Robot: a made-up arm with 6 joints.
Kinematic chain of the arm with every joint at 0, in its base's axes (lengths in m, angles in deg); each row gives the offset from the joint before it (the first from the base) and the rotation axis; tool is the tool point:
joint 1: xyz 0 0 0.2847 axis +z
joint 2: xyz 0 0 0 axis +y
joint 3: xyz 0 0 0.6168 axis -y
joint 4: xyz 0 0 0 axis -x
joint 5: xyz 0.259 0 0 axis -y
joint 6: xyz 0 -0.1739 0 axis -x
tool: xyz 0 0 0
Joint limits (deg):
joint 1: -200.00..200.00
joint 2: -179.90..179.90
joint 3: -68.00..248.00
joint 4: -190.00..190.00
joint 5: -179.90..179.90
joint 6: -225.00..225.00
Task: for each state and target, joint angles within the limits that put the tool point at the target. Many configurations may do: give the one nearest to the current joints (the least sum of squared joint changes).
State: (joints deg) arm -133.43 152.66 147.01 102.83 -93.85 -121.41
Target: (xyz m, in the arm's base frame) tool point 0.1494 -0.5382 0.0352
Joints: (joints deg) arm -81.59 142.99 164.37 113.41 -93.85 -121.41
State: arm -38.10 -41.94 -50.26 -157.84 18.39 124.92
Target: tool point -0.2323 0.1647 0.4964
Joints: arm -9.25 -53.30 -61.63 -136.06 18.39 124.92
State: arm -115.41 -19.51 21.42 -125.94 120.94 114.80
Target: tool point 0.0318 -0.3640 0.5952
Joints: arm -98.29 20.63 -11.51 -118.87 120.94 114.80
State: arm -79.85 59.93 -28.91 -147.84 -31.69 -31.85
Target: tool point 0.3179 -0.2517 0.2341
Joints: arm -57.54 78.34 -39.91 -139.98 -31.69 -31.85
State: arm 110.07 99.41 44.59 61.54 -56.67 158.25
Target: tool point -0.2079 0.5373 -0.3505
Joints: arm 121.46 124.15 16.78 53.64 -56.67 158.25
